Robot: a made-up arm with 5 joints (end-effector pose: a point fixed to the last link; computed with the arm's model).
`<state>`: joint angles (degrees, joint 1 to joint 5).
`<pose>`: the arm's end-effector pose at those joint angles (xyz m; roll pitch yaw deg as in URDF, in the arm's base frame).
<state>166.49 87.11 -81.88 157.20 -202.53</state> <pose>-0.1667 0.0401 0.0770 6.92 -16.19 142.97</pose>
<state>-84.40 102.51 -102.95 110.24 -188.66</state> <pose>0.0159 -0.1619 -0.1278 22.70 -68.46 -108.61</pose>
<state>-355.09 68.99 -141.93 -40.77 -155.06</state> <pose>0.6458 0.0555 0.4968 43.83 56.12 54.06</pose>
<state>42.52 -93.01 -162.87 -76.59 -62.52</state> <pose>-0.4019 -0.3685 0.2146 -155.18 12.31 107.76</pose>
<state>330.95 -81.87 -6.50 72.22 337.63</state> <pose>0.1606 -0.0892 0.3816 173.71 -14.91 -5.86</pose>
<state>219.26 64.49 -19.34 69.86 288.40</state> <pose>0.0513 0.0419 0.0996 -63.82 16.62 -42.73</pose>
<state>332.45 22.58 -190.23 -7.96 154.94</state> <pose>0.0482 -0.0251 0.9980 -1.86 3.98 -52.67</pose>
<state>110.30 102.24 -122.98 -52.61 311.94</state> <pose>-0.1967 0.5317 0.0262 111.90 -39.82 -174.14</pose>
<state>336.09 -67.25 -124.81 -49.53 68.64</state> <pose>-0.4678 0.2074 0.7319 59.85 18.68 -124.45</pose>
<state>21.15 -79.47 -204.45 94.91 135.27</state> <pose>-0.6008 -0.2324 0.3966 6.37 -6.39 -23.94</pose>
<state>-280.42 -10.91 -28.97 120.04 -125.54</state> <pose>0.0249 0.1356 0.2882 -102.03 -34.94 176.54</pose>
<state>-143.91 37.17 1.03 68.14 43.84</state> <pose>0.0695 0.0507 0.1686 67.06 43.80 109.76</pose>
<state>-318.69 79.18 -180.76 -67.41 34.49</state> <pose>0.3577 0.3144 0.6026 -6.29 -9.06 -103.70</pose>
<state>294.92 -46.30 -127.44 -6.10 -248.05</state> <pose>-0.1219 0.2625 0.9827 -0.15 0.06 -133.13</pose>
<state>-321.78 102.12 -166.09 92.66 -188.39</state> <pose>0.4513 0.3554 -0.0033 175.43 -28.35 -132.24</pose>
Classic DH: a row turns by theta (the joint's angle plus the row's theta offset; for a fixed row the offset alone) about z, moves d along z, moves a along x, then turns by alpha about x. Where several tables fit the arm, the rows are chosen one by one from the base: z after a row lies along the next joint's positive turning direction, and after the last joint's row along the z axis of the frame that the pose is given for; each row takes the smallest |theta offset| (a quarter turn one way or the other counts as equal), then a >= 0, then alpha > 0; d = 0 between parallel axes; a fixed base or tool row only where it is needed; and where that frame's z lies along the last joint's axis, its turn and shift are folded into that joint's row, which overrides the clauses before.
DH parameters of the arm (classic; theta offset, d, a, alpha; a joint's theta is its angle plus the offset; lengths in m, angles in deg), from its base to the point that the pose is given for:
joint 1: 0 0.3302 0 -90
joint 2: -79.35 0 0.2663 0
joint 3: -23.4 0 -0.3109 0
joint 4: -77.25 0 -0.0994 90
joint 5: 180 0.1269 0 0

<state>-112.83 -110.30 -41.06 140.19 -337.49</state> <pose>0.0215 0.0510 0.4793 -175.68 -10.31 -135.73</pose>
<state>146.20 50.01 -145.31 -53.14 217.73</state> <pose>-0.4234 0.2834 0.7172 20.60 24.45 -171.56</pose>
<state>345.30 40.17 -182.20 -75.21 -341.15</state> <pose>0.1770 -0.0464 0.8206 13.80 34.94 -171.49</pose>
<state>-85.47 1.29 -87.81 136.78 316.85</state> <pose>0.0259 -0.3269 0.4833 -140.56 34.13 -29.76</pose>
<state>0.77 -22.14 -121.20 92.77 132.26</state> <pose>0.2341 0.0031 0.8716 -138.01 31.29 -119.22</pose>
